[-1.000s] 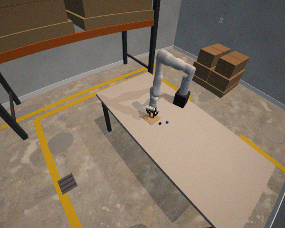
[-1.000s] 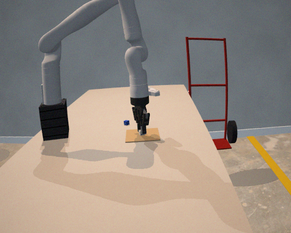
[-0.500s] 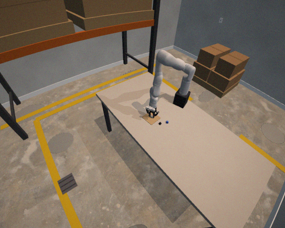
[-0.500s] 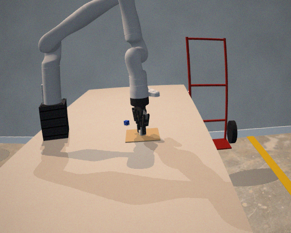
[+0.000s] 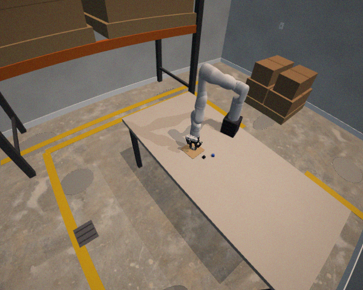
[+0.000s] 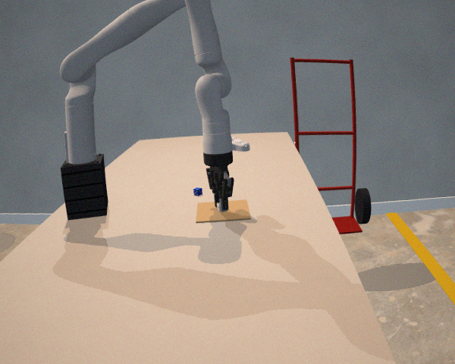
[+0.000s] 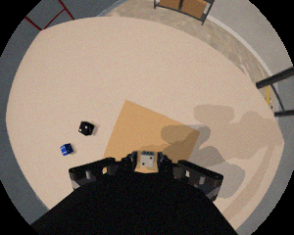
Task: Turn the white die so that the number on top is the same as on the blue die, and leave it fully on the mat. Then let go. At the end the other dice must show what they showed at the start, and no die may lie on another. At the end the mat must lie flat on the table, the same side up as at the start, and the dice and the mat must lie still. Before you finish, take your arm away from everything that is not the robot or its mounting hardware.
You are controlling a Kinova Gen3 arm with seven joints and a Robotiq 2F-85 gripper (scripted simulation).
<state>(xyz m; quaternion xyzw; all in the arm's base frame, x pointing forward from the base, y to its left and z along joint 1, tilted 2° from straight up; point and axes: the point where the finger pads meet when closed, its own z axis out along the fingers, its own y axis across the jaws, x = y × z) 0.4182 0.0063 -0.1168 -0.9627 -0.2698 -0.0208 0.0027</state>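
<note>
The white die lies 1 cm below my hand. The rest, counted from my hand: tan mat: 2 cm below; then blue die: 14 cm to the left, 9 cm behind, 2 cm below; then black die: 12 cm to the left, 2 cm below, 2 cm behind.
</note>
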